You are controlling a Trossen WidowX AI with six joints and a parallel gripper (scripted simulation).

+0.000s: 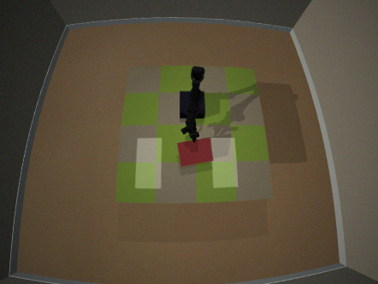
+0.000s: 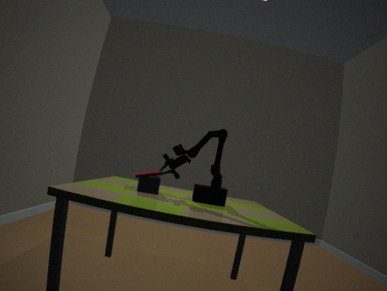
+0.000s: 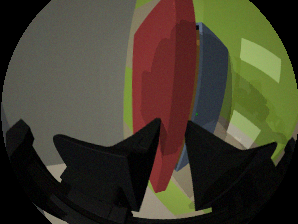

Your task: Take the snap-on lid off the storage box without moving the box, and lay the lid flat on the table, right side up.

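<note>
The red lid lies 70 mm ahead of my gripper tip, 20 mm to the left of it and 20 mm below it. From my gripper tip the other things lie so: storage box (60 mm ahead, 20 mm to the left, 90 mm below).
</note>
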